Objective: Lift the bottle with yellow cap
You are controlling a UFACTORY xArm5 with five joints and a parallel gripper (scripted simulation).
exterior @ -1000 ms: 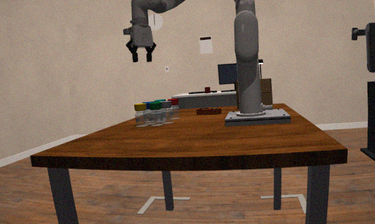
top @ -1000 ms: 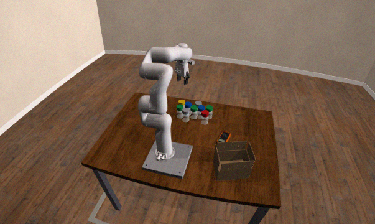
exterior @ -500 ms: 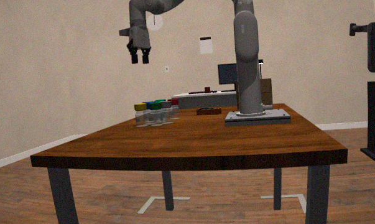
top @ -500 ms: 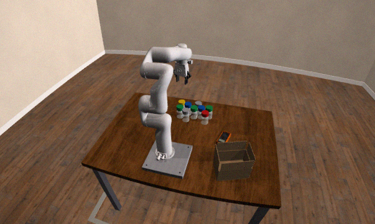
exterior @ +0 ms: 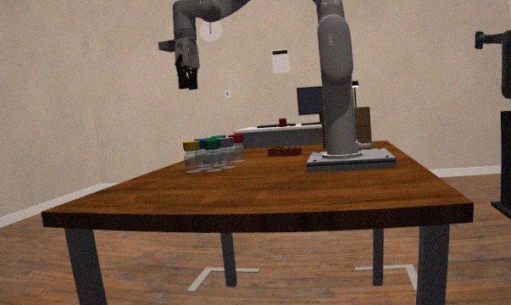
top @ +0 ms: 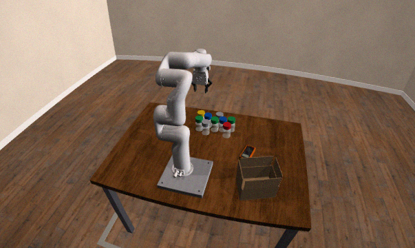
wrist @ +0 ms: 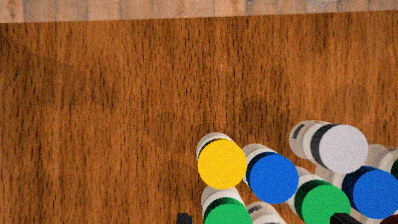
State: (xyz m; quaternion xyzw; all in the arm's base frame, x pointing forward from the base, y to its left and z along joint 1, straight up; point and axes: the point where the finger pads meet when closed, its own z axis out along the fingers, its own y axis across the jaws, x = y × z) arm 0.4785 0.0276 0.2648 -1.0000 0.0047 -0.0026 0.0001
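The yellow-capped bottle lies 240 mm below my hand and 10 mm ahead of it. Round my hand: red-capped bottle: 240 mm below, 210 mm to the right, 90 mm behind; then small orange device: 380 mm to the right, 280 mm below, 240 mm behind.
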